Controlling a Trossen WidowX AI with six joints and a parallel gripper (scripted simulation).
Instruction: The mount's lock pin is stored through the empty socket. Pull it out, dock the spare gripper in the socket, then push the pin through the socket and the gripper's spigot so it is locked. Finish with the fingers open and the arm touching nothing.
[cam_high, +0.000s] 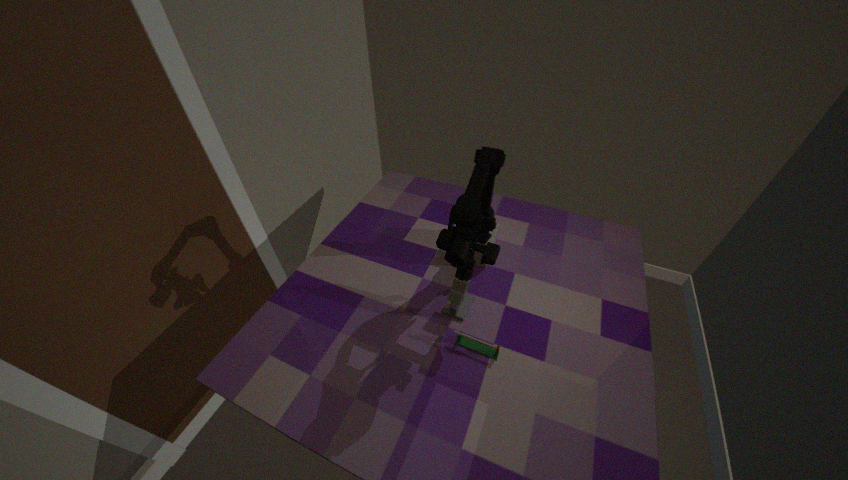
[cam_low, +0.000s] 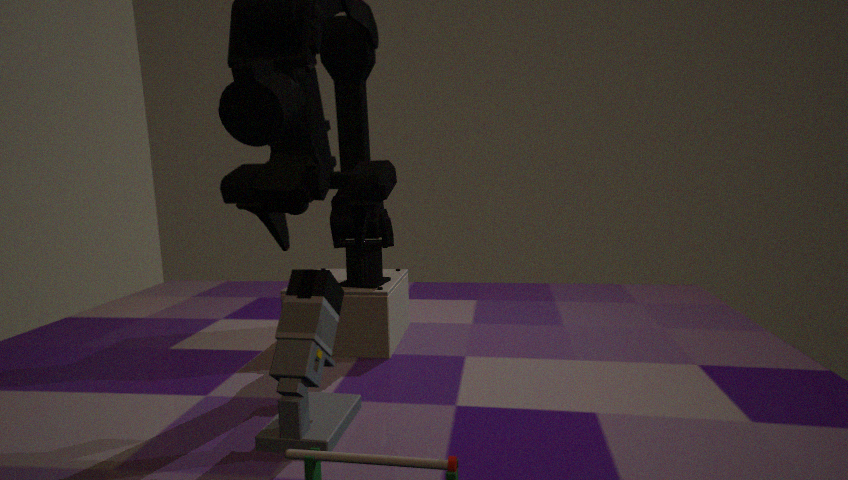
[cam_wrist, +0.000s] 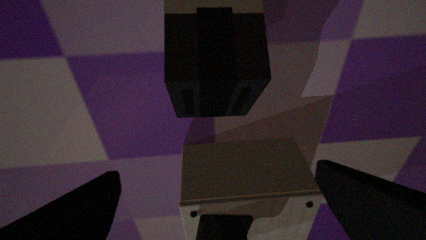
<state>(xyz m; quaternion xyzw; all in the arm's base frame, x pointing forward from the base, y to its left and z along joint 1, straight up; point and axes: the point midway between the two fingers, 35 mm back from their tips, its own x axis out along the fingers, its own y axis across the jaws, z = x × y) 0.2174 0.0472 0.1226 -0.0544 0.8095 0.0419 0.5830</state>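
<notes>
My gripper tip is 160 mm short of the green rack, 140 mm to the right of it and 170 mm above it. Round my gripper tip: grey mount (70 mm ahead, 10 mm to the left, 140 mm below); then spare gripper (50 mm ahead, 10 mm to the left, 80 mm below).
</notes>
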